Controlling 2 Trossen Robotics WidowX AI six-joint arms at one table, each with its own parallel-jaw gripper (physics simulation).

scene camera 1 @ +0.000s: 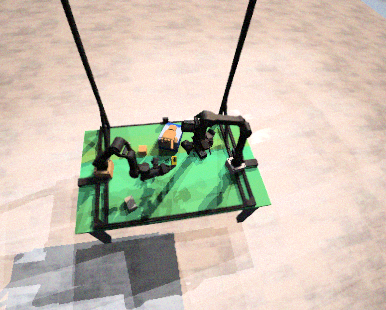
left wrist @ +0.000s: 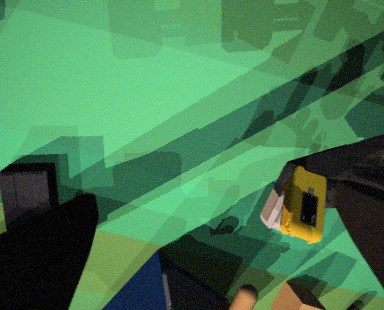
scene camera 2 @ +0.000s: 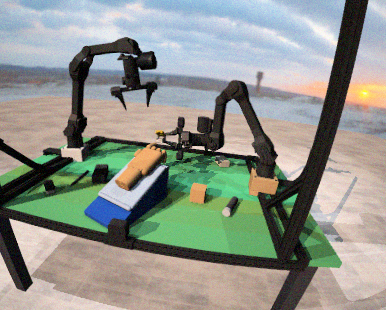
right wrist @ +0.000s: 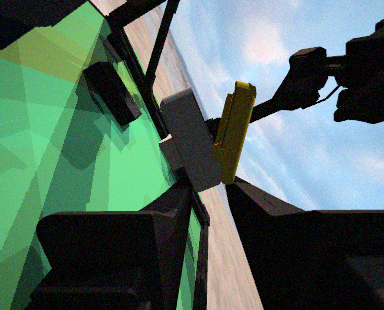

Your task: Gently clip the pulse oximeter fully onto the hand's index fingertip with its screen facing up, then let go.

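Seen in the pictures: left gripper, fingertip midpoint: [scene camera 1: 194,151] [left wrist: 216,198] [scene camera 2: 137,108] [right wrist: 297,108]; right gripper, fingertip midpoint: [scene camera 1: 175,165] [left wrist: 295,165] [scene camera 2: 160,137] [right wrist: 208,180]; left arm's base, link origin: [scene camera 1: 236,162] [scene camera 2: 75,146]; right arm's base, link origin: [scene camera 1: 102,166] [scene camera 2: 264,174].
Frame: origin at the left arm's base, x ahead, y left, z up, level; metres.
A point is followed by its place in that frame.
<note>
The pulse oximeter [scene camera 1: 174,160] {x 0.418, y -0.092, z 0.117 m} [scene camera 2: 160,133] {x 0.416, y -0.104, z 0.116 m} [left wrist: 304,205] {x 0.413, y -0.095, z 0.118 m} [right wrist: 237,132] {x 0.433, y -0.100, z 0.113 m} has a yellow upper half with a dark screen facing up and a grey lower half. My right gripper [scene camera 2: 168,137] [right wrist: 208,180] {x 0.417, y -0.071, z 0.087 m} is shut on it and holds it above the table, apart from the hand. The tan hand [scene camera 1: 171,135] {x 0.366, y -0.292, z 0.094 m} [scene camera 2: 142,167] {x 0.371, y -0.358, z 0.072 m} lies on a sloped support; one fingertip [left wrist: 243,300] shows at the bottom of the left wrist view. My left gripper [scene camera 1: 194,150] {x 0.310, y -0.060, z 0.207 m} [scene camera 2: 136,106] {x 0.310, y -0.060, z 0.207 m} is open and empty, pointing down, higher than the oximeter and beside the hand.
The blue wedge [scene camera 2: 100,212] {x 0.260, y -0.458, z -0.033 m} with a white top bears the hand. An orange cube [scene camera 1: 142,149] {x 0.567, y -0.315, z -0.009 m} [scene camera 2: 198,193] {x 0.560, y -0.349, z -0.020 m}, a dark cylinder [scene camera 2: 230,206] {x 0.661, y -0.405, z -0.034 m}, a small grey block [scene camera 1: 130,203] {x 0.738, y 0.023, z -0.029 m} [scene camera 2: 222,161] {x 0.727, y -0.022, z -0.030 m} and a black box [scene camera 2: 100,173] {x 0.193, y -0.225, z -0.025 m} [right wrist: 111,93] {x 0.208, y -0.193, z -0.037 m} stand on the green table. Black rails edge the table.
</note>
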